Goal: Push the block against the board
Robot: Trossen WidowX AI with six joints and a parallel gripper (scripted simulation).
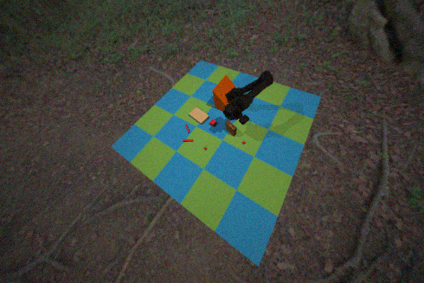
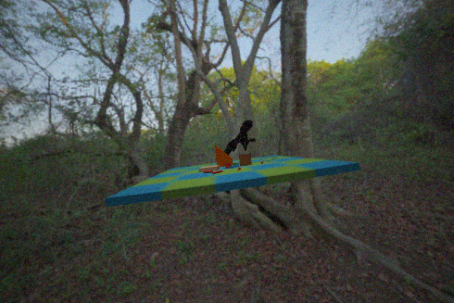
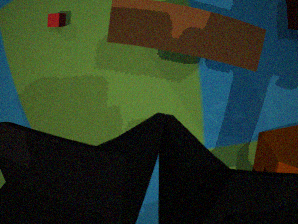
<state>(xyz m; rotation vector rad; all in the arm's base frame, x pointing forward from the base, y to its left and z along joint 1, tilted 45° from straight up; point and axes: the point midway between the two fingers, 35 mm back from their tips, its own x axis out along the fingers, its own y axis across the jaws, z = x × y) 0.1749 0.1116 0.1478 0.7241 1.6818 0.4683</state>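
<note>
My gripper tip is now 70 mm above the square block, 40 mm short of it and 20 mm to the left of it. The rest, counted from my gripper tip: board (330 mm to the right, 110 mm below, 80 mm ahead); small red cube (170 mm to the right, 100 mm below, 70 mm ahead).
</note>
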